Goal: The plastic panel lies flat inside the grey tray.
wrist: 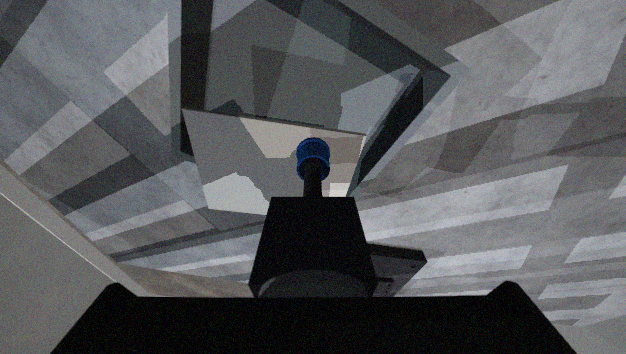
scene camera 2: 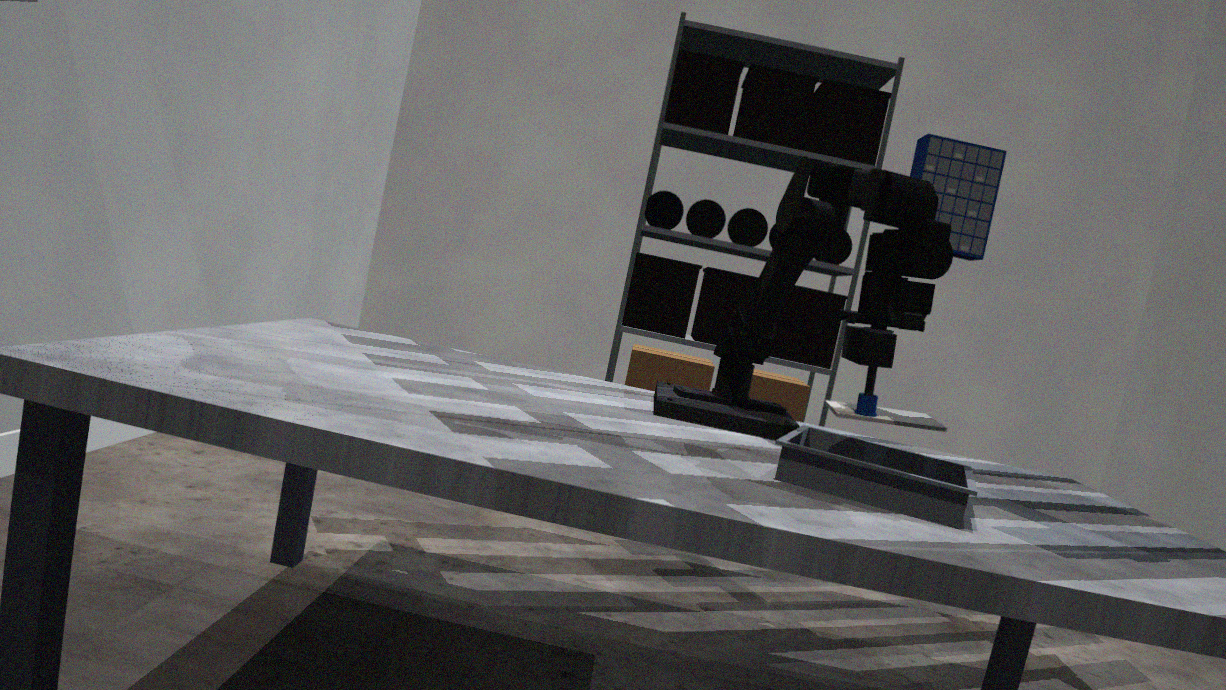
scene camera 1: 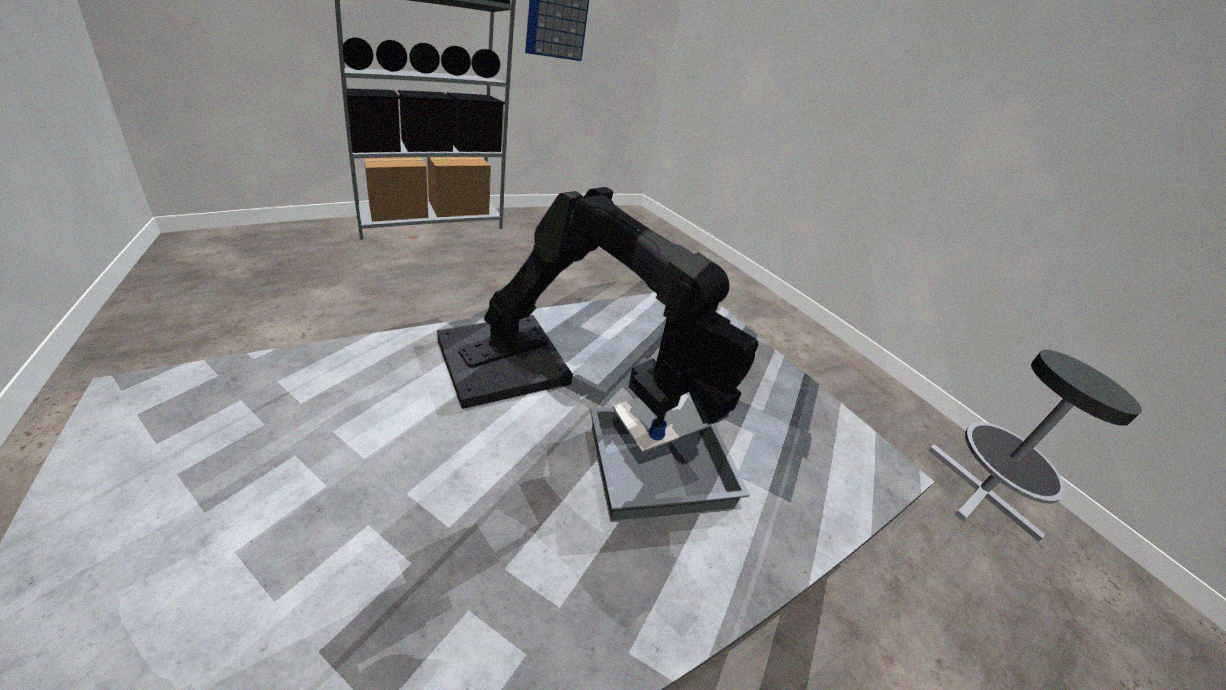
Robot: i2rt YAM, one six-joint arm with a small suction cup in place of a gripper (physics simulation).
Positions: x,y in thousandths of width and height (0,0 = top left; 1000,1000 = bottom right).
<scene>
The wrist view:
my suction cup: 496,417
plastic panel: 389,456, held by my suction cup
grey tray: 598,210, on the table
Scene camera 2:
my suction cup: 707,588
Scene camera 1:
my suction cup: 536,630
plastic panel: 558,609
grey tray: 568,686
</scene>
